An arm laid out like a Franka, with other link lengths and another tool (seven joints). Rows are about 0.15 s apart.
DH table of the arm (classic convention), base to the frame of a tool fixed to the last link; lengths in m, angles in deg. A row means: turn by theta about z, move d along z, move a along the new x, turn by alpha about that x. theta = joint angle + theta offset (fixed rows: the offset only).
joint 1: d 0.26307  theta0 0  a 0  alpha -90
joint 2: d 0  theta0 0  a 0  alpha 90
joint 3: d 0.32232  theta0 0  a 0.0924  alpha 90
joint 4: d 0  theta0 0  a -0.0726  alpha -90
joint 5: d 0.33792  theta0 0  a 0  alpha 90
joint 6: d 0  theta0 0  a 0.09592  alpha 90
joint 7: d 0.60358  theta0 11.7  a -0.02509  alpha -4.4
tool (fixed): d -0.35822  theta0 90  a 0  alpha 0
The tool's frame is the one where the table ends.
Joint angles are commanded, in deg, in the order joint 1, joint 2, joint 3, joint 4, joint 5, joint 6, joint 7. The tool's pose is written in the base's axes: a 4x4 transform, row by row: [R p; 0 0 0 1], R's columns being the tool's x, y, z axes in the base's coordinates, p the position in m. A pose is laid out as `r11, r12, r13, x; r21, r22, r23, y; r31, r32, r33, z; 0, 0, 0, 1`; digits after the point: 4 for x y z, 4 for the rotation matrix.
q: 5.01 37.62 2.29 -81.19 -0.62 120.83 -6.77
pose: 0.0356, -0.9987, 0.0365, 0.6743; -0.9976, -0.0377, -0.0575, 0.1121; 0.0588, -0.0343, -0.9977, 0.1198; 0, 0, 0, 1
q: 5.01 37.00 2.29 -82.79 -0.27 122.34 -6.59
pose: 0.0292, -0.9986, 0.0445, 0.6727; -0.9982, -0.0315, -0.0515, 0.1132; 0.0528, -0.0430, -0.9977, 0.1180; 0, 0, 0, 1
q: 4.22 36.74 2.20 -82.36 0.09 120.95 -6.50
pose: 0.0106, -0.9995, 0.0308, 0.6717; -0.9987, -0.0121, -0.0492, 0.1037; 0.0495, -0.0303, -0.9983, 0.1223; 0, 0, 0, 1
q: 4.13 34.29 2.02 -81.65 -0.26 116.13 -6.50
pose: 0.0122, -0.9999, 0.0029, 0.6612; -0.9981, -0.0124, -0.0607, 0.0984; 0.0607, -0.0022, -0.9982, 0.1493; 0, 0, 0, 1
